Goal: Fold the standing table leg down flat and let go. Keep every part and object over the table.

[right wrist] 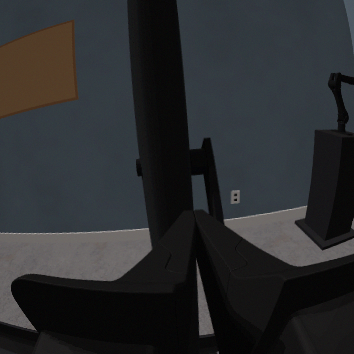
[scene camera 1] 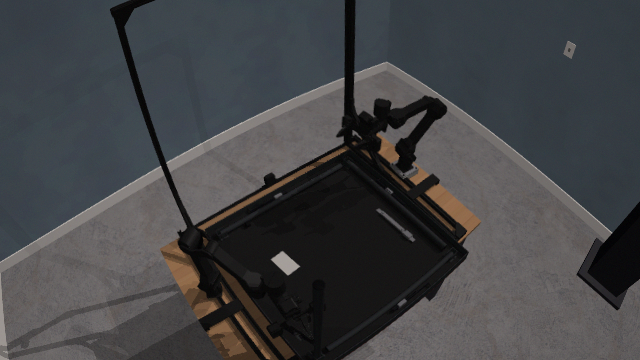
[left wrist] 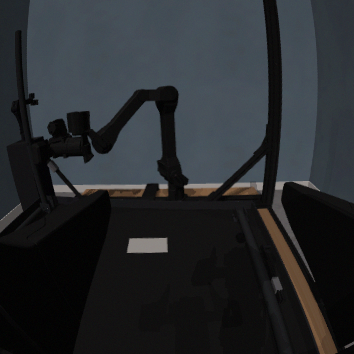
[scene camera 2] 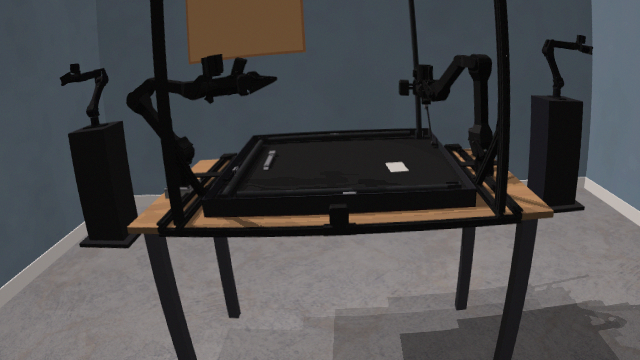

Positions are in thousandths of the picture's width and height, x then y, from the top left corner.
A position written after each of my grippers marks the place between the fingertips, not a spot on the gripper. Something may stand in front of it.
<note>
In view: my left gripper (scene camera 2: 430, 221), my right gripper (right wrist: 544, 617), a black table leg (right wrist: 468, 465) and a black tabletop (left wrist: 581, 809).
My left gripper shows as well in scene camera 1 (scene camera 1: 538, 396) and in the left wrist view (left wrist: 561, 555). My right gripper is seen too in the left wrist view (left wrist: 97, 419).
</note>
